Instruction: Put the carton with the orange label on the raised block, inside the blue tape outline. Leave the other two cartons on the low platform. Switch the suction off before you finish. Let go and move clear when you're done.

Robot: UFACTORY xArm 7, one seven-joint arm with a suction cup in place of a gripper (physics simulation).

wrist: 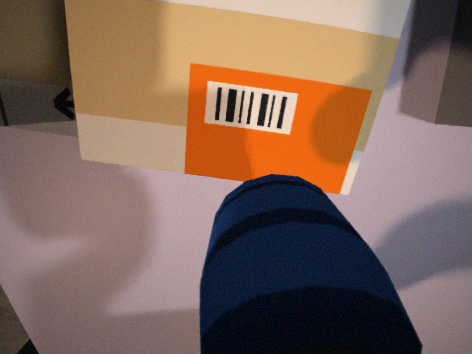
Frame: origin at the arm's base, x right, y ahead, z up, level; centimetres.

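Where they show: hand at its tool point: (274,230).
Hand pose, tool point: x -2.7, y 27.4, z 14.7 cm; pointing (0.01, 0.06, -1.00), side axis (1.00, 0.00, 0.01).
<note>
After its pixels a point has its place.
The carton with the orange label (132,70) @[x -7.9, y 33.0, z 10.3 cm] fills the upper middle of the wrist view, upright, with its labelled side facing the camera. The orange label bears a white barcode. My gripper, a dark blue suction cup (277,181), reaches up from the bottom, and its tip overlaps the label's lower edge in the view. A round shadow falls on the label's right part, apart from the tip, and no contact shows. The cup looks open, with nothing held. The raised block (454,85) @[x 17.6, y 31.2, z -0.8 cm] is partly in view at the upper right. Its blue tape outline does not show.
Part of another carton (30,42) @[x -13.2, y 35.1, z 9.4 cm], with a black arrow mark on its lower band, stands at the upper left, close beside the labelled one. A pale table top (170,260) @[x -15.2, y 11.9, z -2.1 cm] lies below, with shadows across it. Its edge and some floor (9,320) show at the lower left.
</note>
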